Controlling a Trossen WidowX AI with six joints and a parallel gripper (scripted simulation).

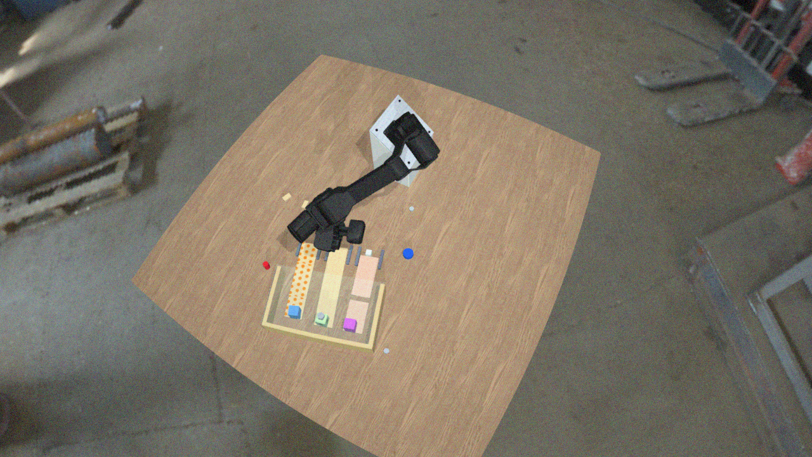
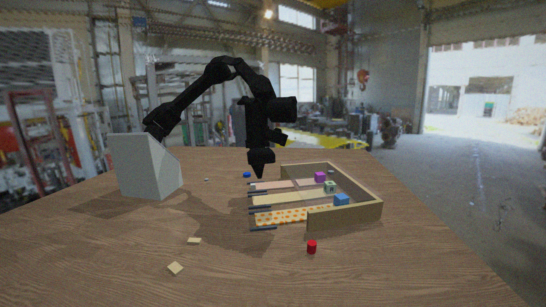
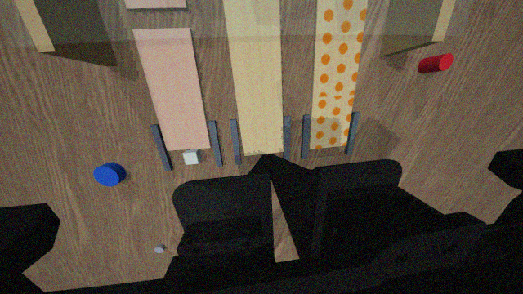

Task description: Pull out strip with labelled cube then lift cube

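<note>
Right now the tan strip is 100 mm ahead of my gripper tip, 40 mm to the left of it and 70 mm below it. Round my gripper tip: cube marked r 200 mm ahead, 70 mm to the left, 50 mm below; red cylinder 150 mm ahead, 180 mm to the right, 60 mm below; blue disc 100 mm behind, 180 mm to the left, 70 mm below.
</note>
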